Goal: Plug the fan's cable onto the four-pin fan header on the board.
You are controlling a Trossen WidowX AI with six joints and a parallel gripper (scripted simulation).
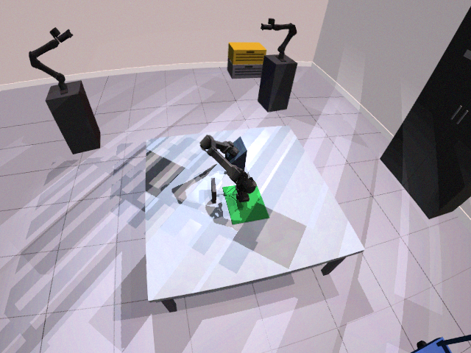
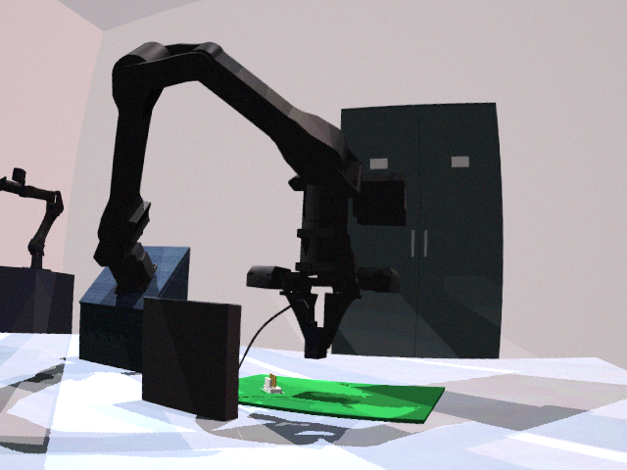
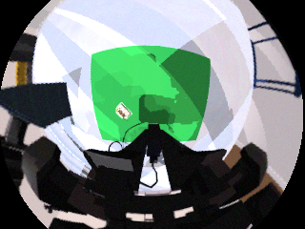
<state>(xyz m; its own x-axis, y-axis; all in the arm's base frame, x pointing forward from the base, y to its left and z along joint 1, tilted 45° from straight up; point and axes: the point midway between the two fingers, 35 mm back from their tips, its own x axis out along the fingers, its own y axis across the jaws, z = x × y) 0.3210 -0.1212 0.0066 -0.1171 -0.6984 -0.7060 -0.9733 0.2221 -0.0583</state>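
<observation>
The green board is 80 mm below my gripper tip and 40 mm to the left of it. Also, from my gripper tip: black fan block: 130 mm to the right, 110 mm behind, 10 mm below; then black plug: 10 mm to the right, 10 mm above.
</observation>
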